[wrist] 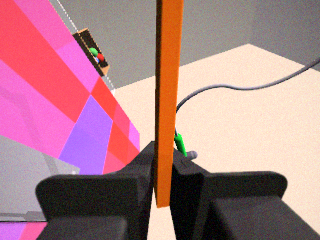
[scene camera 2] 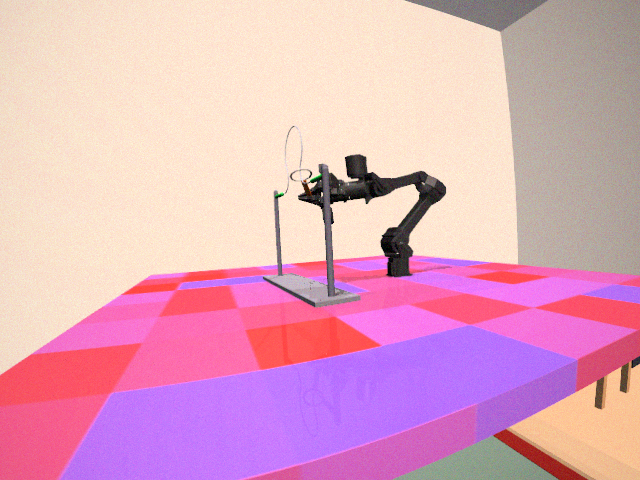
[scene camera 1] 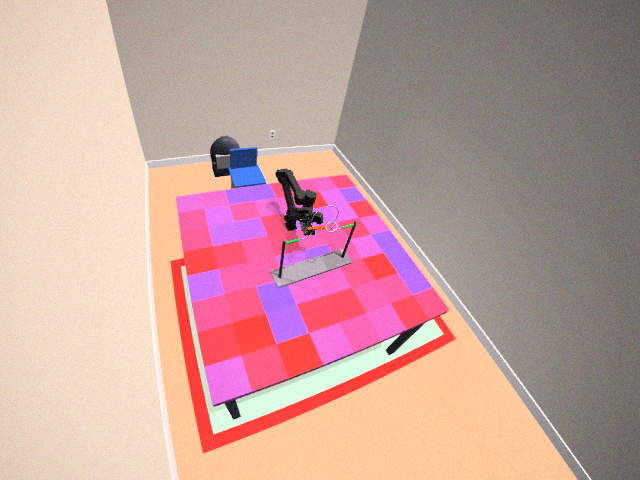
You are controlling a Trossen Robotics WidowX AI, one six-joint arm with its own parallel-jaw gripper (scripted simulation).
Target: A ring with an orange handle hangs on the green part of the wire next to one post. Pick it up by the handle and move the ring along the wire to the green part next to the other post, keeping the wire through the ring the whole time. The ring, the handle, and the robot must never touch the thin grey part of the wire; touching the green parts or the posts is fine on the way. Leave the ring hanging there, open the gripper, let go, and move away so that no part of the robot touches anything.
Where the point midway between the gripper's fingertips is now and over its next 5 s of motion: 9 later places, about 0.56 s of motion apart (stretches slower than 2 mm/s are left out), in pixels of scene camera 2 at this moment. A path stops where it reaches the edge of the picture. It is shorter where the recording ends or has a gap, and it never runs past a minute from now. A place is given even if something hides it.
My gripper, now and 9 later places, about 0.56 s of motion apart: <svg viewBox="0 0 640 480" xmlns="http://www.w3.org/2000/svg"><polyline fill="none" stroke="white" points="298,197 300,211 303,224 311,234 317,235 321,235 324,235 325,236 325,242 329,242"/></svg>
